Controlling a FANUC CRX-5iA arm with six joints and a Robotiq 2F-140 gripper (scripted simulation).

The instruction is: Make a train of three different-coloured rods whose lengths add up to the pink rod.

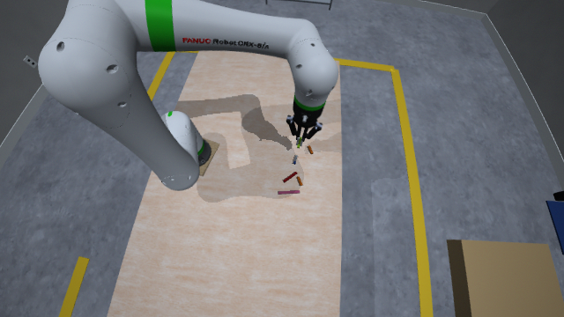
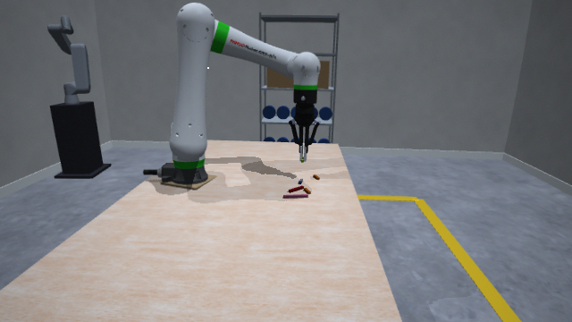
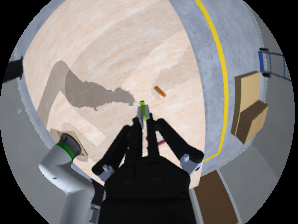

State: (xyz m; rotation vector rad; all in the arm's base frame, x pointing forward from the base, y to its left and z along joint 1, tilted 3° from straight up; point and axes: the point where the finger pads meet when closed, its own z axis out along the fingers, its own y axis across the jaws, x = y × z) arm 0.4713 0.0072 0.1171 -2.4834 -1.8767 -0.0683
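Now: hand 11 cm above the grey rod, 4 cm to the left of it and 1 cm past it. The rest, counted from my hand: lime rod: 3 cm below; then blue rod: 11 cm below, 6 cm to the right, 2 cm behind; then red rod: 13 cm to the right, 11 cm below, 4 cm behind.
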